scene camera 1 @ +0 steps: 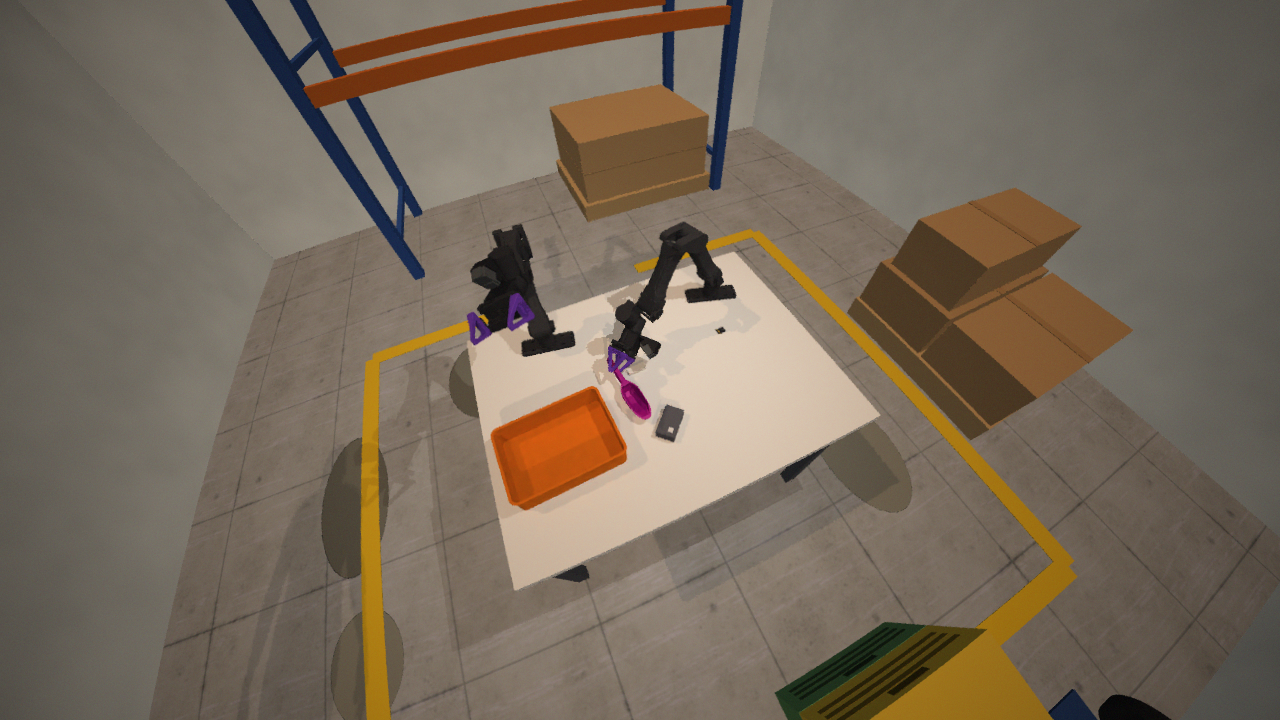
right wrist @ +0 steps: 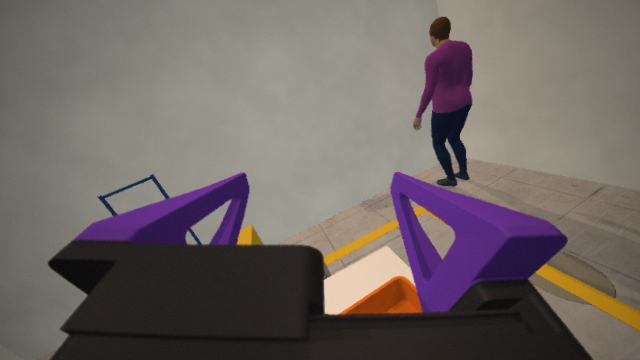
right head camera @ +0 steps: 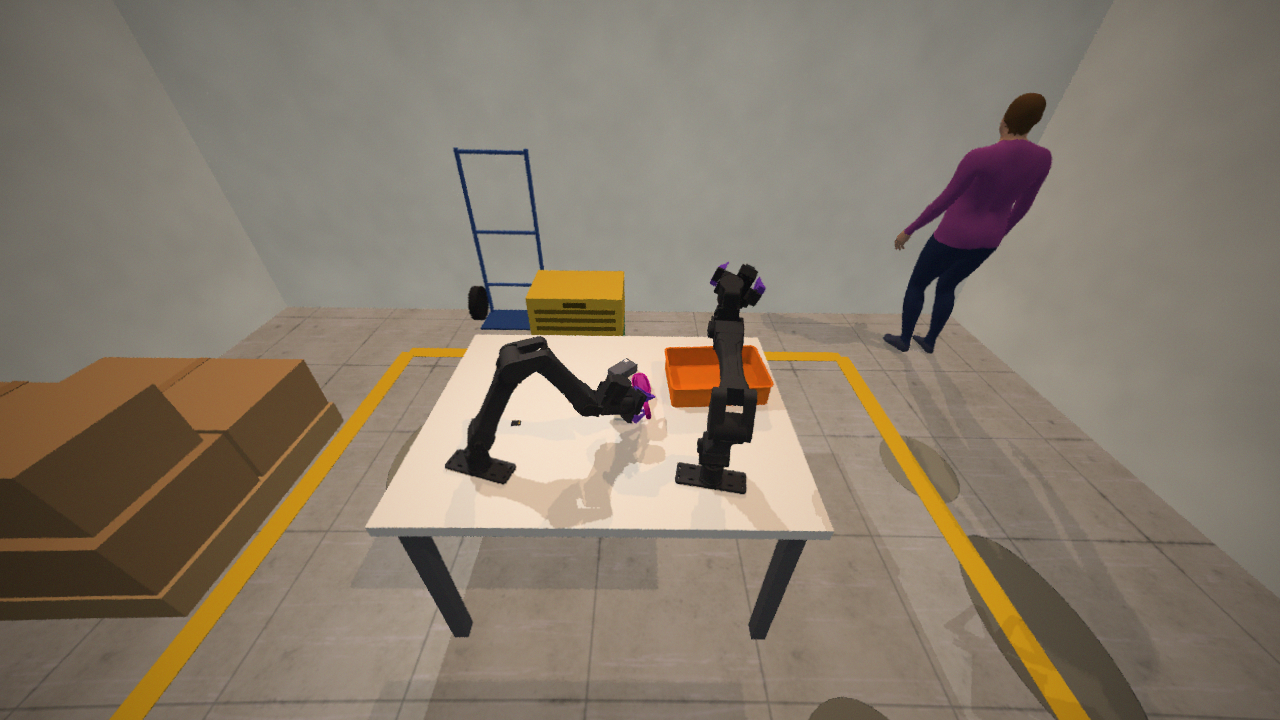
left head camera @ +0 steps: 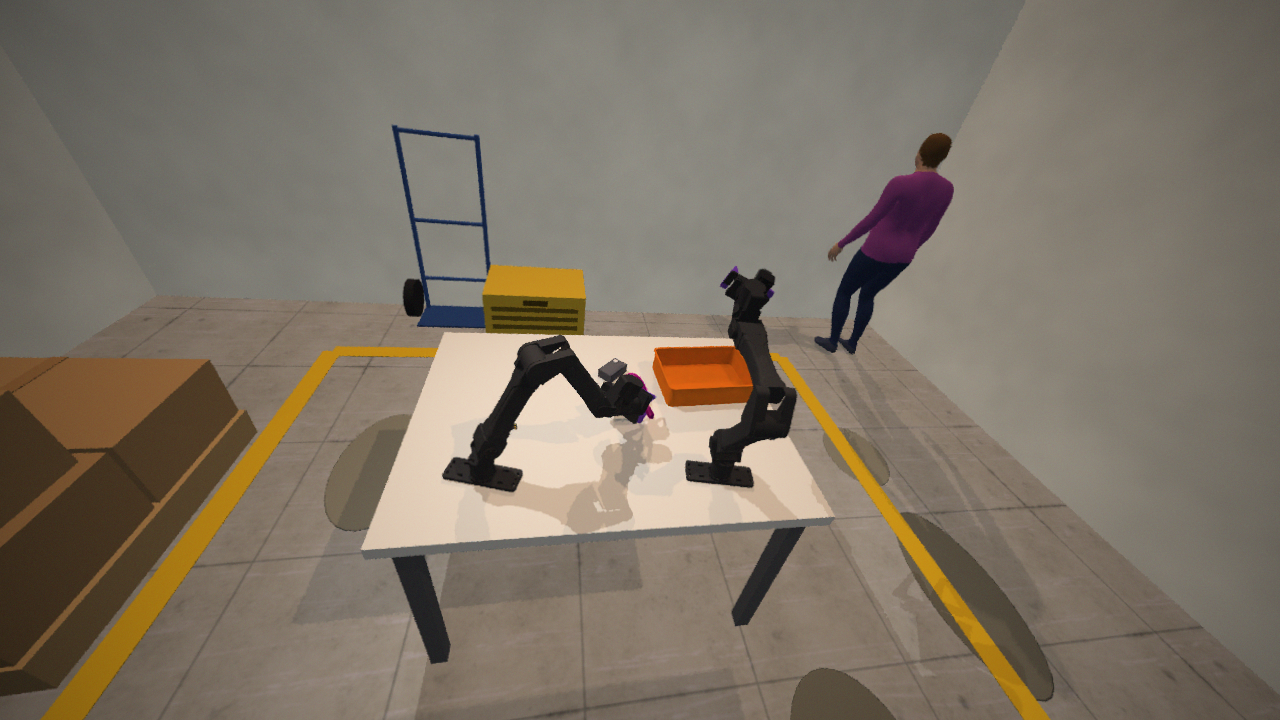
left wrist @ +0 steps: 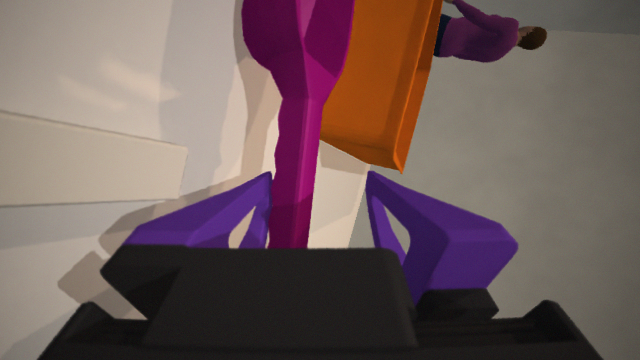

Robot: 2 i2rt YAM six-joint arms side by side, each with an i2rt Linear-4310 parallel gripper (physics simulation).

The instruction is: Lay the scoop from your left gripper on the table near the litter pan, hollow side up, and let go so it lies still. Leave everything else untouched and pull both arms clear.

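Places are measured from the left arm's base along level axes (x ahead, y left, z up), in centimetres.
Pixels of known places: left gripper, fingertip midpoint: [scene camera 1: 613, 373] [right head camera: 650, 403] [left head camera: 650, 403] [left wrist: 319, 180]; right gripper, fingertip midpoint: [scene camera 1: 490, 336] [right wrist: 319, 180] [left head camera: 748, 275]; left arm's base, origin of the base link: [scene camera 1: 710, 294] [right head camera: 481, 467] [left head camera: 483, 475]; right arm's base, origin of the base link: [scene camera 1: 548, 344] [right head camera: 710, 479] [left head camera: 718, 475].
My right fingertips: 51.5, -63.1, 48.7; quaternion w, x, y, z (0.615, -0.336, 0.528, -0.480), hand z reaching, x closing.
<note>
Ahead of a thing's pixels: the offset from my right fingertips to its top centre, as dx, dy, dz. Level surfaces: height alone.
The magenta scoop @[-10.6, +25.7, -42.5] [right head camera: 640, 383] [scene camera 1: 635, 399] [left wrist: 297, 125] lies beside the orange litter pan @[+7.2, +4.1, -40.2] [left head camera: 707, 395] [right head camera: 716, 395] [scene camera 1: 577, 479] [left wrist: 365, 75] [right wrist: 385, 299], apart from it. Its hollow shows in scene camera 1; whether the whole scoop rests on the table is hard to tell. My left gripper [left head camera: 646, 407] [right head camera: 644, 407] [scene camera 1: 619, 360] [left wrist: 319, 180] is half open around the handle. The handle is close to the finger at picture left in the left wrist view, with a gap to the other finger. My right gripper [left head camera: 751, 277] [right head camera: 742, 274] [scene camera 1: 498, 322] [right wrist: 319, 180] is wide open and empty, raised high.
A grey block @[+2.8, +37.8, -44.6] [scene camera 1: 669, 422] lies on the table @[dz -48.7] [scene camera 1: 760, 385] near the scoop's bowl. A small dark piece @[-32.4, +62.7, -48.5] [right head camera: 515, 422] [scene camera 1: 720, 330] lies near the left arm's base. A person [left head camera: 908, 214] [right head camera: 993, 197] [right wrist: 452, 80] stands beyond the table.
</note>
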